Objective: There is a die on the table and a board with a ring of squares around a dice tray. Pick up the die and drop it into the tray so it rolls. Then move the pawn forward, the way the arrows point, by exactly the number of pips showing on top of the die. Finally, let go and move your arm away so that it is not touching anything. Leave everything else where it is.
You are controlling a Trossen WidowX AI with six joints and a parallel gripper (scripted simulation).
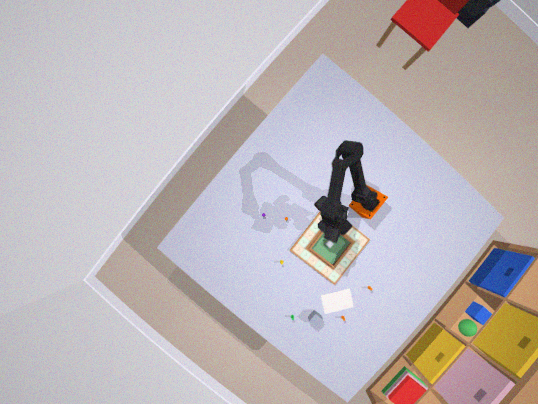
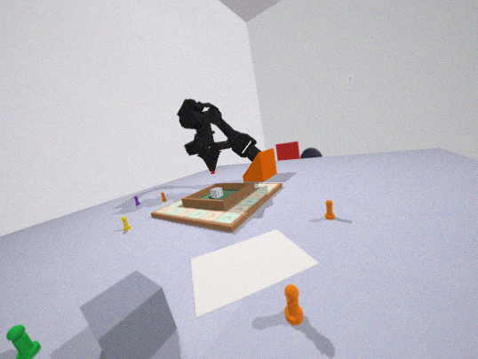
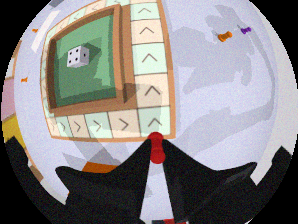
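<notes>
The white die is 110 mm to the left of my gripper tip, 100 mm ahead of it and 50 mm below it. Round my gripper tip: purple pawn (230 mm to the right, 210 mm ahead, 60 mm below); dice tray (120 mm to the left, 100 mm ahead, 70 mm below); red pawn (10 mm above).
</notes>
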